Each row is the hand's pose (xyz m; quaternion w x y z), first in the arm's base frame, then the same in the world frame.
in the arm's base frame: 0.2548 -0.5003 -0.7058 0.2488 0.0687 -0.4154 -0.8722
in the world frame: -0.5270 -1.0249 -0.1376 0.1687 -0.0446 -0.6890 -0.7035
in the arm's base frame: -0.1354 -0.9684 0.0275 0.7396 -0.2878 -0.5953 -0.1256
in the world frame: -0.9708 -0.8588 0.6898 0.5787 -0.5693 -0.5839 0.0060
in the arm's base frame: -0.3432 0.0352 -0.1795 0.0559 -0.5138 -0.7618 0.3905
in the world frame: -0.9963 -0.1880 -0.1118 0.0920 0.5777 0.5384 -0.6066
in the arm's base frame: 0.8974 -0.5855 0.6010 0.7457 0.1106 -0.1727 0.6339
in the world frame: 0.1348 -0.3804 0.9914 0.7936 -0.1684 0.0271 0.5840
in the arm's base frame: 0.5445 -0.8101 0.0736 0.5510 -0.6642 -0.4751 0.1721
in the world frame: -0.2721 -0.8225 0.6879 0.3065 -0.8530 -0.3345 0.2580
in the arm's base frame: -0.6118 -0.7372 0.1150 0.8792 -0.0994 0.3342 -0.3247
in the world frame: -1.3927 -0.5484 0.5726 0.7667 -0.3488 0.2030 -0.4993
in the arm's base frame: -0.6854 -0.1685 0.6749 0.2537 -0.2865 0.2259 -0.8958
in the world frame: -1.3396 0.2475 0.6504 0.0625 -0.3192 -0.0616 -0.9436
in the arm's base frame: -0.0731 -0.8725 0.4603 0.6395 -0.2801 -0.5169 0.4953
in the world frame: -0.8764 -0.5256 0.9735 0.5466 -0.5303 -0.3039 0.5724
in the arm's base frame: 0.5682 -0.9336 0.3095 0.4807 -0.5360 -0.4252 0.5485
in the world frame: -0.2633 -0.7733 0.9505 0.3190 -0.7100 -0.1739 0.6032
